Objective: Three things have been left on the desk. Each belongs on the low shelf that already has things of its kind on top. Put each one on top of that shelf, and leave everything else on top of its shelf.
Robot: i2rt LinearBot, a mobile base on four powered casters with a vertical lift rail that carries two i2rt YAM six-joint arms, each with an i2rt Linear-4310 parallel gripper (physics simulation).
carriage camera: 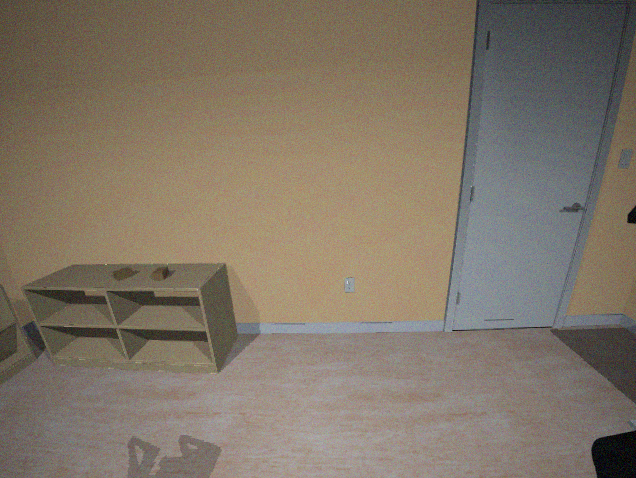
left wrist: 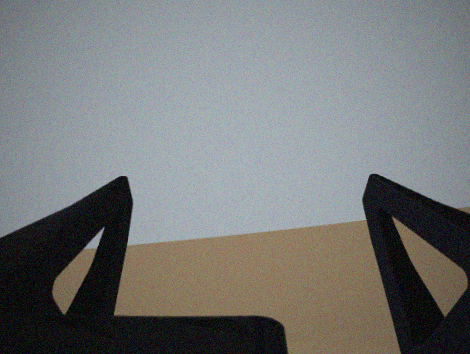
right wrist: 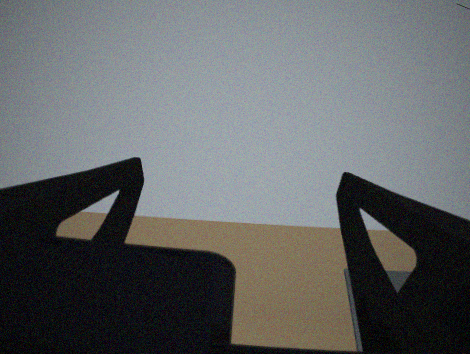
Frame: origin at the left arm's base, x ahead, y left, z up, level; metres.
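Where they show: left gripper, fingertip midpoint: (left wrist: 249, 188); right gripper, fingertip midpoint: (right wrist: 240, 176).
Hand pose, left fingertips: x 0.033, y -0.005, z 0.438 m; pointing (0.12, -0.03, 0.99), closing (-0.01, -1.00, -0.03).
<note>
Each offset is from my left fingertips to the top centre of the thing.
A low wooden shelf (carriage camera: 216, 308) with four compartments stands against the wall at the left of the carriage view. Two small brown things lie on its top: a rounded one @(0.827 m left, 1.438 m ahead, 0.643 m down) (carriage camera: 122, 273) at the left and a blocky one @(0.566 m left, 1.398 m ahead, 0.643 m down) (carriage camera: 160, 273) to its right. The desk and the three things on it do not show in these views. My left gripper (left wrist: 249, 188) is open and empty, pointing towards the upper wall and ceiling. My right gripper (right wrist: 240, 176) is open and empty, pointing the same way. Both are far from the shelf.
Part of another wooden unit (carriage camera: 19, 357) shows at the far left edge of the carriage view. A grey door (carriage camera: 529, 169) stands at the right, with a dark shadow on the floor beside it. A wall outlet @(0.640 m right, 1.508 m ahead, 0.846 m down) (carriage camera: 349, 284) is between shelf and door. A black part of the right arm (carriage camera: 616, 454) shows at bottom right.
</note>
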